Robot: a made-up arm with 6 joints.
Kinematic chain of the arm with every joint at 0, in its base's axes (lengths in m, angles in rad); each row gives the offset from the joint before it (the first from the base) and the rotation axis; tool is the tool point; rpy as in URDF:
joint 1: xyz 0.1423 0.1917 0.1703 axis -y
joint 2: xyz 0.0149 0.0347 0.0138 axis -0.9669 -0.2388 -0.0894
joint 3: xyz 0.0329 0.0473 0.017 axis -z
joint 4: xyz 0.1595 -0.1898 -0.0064 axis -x
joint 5: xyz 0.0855 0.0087 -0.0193 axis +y
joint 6: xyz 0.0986 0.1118 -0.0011 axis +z
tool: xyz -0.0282 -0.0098 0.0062 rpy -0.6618 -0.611 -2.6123
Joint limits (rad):
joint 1: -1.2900..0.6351
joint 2: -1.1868..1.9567
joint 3: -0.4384..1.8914
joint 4: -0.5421..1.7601
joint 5: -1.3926..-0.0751
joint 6: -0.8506..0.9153
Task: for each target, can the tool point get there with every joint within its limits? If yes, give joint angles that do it. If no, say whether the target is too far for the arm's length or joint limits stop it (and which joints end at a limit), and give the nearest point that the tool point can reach.
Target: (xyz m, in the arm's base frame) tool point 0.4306 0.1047 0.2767
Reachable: yes | joints 0.2806 0.1373 0.2773 0.7257 -0.8644 0.6991
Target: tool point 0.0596 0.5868 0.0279
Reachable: no: joint limits stop it (at a limit: joint 1, joint 2, joint 3, joint 5, joint 6) | nearest point 0.1557 0.4222 -0.1299 | short by 0.247 m
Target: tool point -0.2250 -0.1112 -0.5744
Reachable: no: too far | nearest point 0.0099 0.0922 -0.1859 | short by 0.497 m
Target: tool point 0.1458 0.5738 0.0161
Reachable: no: joint limits stop it (at a limit: joint 1, joint 2, joint 3, joint 5, joint 6) | nearest point 0.1810 0.4197 -0.1160 | short by 0.206 m
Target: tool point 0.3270 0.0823 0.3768
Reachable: yes | joints -0.0137 0.7837 0.7823 0.0951 -0.4730 -0.3665
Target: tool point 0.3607 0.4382 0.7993
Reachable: no: too far | nearest point 0.2868 0.2742 0.5865 | short by 0.279 m
